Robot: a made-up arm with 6 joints.
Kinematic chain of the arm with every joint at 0, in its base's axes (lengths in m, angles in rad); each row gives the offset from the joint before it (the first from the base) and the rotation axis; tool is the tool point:
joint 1: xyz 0 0 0.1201 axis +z
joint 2: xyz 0 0.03 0 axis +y
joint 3: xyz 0 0 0.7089 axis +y
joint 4: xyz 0 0 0.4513 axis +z
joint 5: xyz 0 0 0 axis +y
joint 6: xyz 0 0 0.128 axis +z
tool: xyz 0 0 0
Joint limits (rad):
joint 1: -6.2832..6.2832
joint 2: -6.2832..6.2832
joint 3: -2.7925..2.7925
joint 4: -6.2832..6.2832
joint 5: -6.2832..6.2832
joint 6: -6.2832..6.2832
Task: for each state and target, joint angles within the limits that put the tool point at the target. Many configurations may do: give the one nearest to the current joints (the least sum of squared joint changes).
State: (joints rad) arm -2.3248 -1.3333 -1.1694 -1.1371 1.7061 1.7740
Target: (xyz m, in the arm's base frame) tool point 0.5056 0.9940 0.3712
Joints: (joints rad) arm -2.1111 -1.1320 -0.6865 -1.0157 1.4347 1.7740
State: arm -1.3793 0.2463 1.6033 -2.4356 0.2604 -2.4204
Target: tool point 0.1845 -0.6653 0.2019
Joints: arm -1.3223 0.6051 2.0459 -2.4256 0.1766 -2.4204
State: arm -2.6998 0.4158 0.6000 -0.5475 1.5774 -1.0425
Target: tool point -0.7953 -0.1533 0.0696
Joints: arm -2.9162 1.0361 1.4033 -0.4739 1.6341 -1.0425
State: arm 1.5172 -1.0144 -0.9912 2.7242 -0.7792 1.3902
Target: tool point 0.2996 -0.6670 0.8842
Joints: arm 1.9659 -0.2882 -1.2911 2.6309 -0.9211 1.3902
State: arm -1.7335 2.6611 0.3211 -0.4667 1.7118 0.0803
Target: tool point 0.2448 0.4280 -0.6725
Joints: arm -2.1096 3.2326 1.0072 -0.3231 1.8098 0.0803
